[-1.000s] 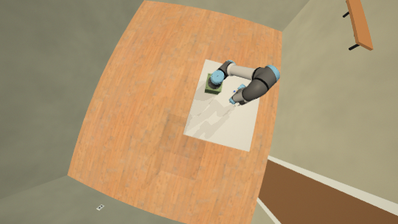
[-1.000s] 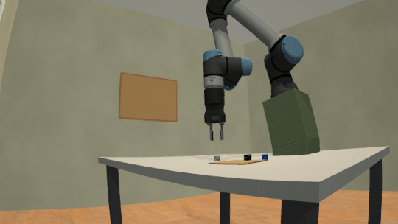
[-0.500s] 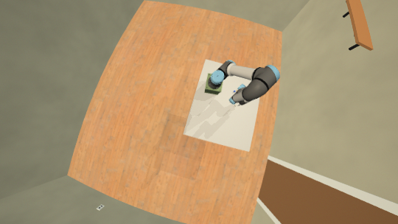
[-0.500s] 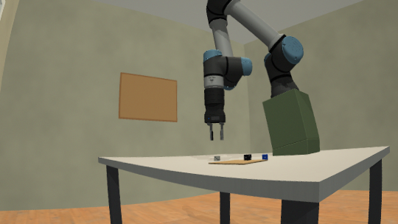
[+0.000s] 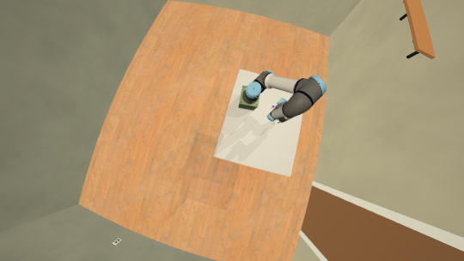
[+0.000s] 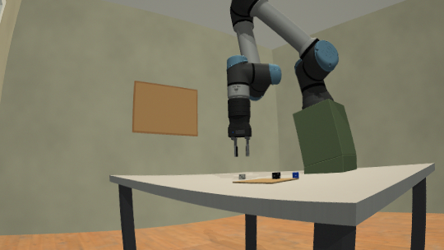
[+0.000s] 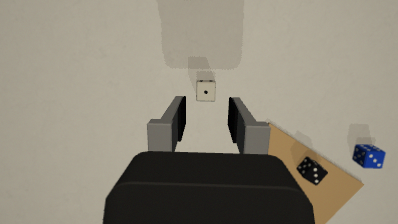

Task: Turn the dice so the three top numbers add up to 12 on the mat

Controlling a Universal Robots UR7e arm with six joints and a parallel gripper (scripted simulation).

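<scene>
Now: hand 9 cm above the white die. Round my hand: blue die: 9 cm behind, 17 cm to the left, 9 cm below; black die: 3 cm behind, 14 cm to the left, 8 cm below; tan mat: 2 cm ahead, 16 cm to the left, 10 cm below.
</scene>
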